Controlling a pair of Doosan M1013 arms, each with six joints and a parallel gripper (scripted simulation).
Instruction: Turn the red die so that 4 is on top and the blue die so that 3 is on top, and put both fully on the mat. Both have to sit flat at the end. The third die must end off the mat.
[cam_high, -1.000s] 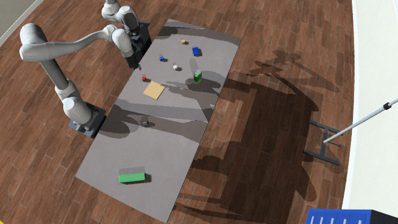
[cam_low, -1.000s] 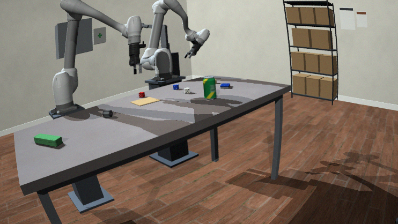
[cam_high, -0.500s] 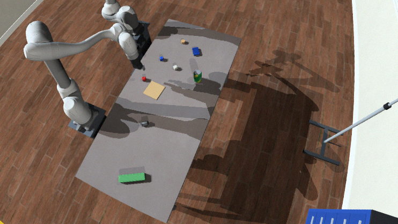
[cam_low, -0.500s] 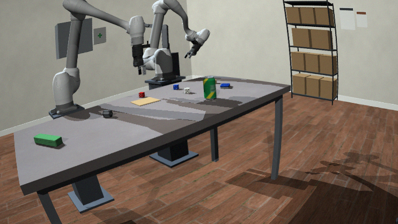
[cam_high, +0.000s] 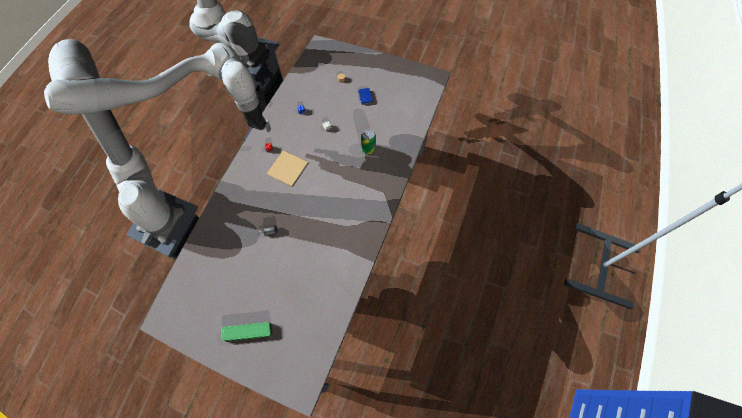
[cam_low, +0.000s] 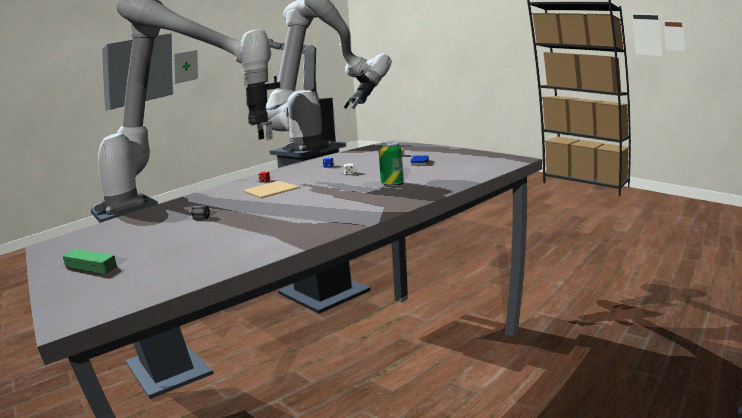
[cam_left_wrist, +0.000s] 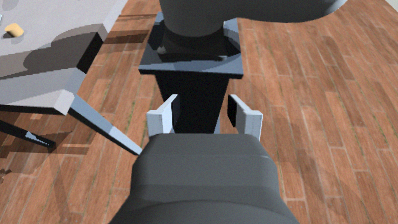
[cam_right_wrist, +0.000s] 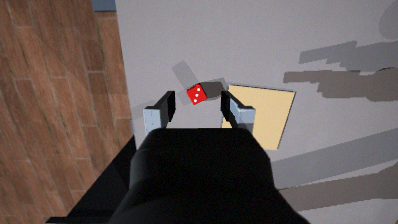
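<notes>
My right gripper is now 2 cm to the left of the red die and 15 cm above it. Round my right hand: white die 23 cm ahead, 16 cm to the left, 15 cm below; then tan mat 12 cm ahead, 10 cm to the right, 16 cm below; then blue die 7 cm ahead, 23 cm to the left, 15 cm below.
</notes>
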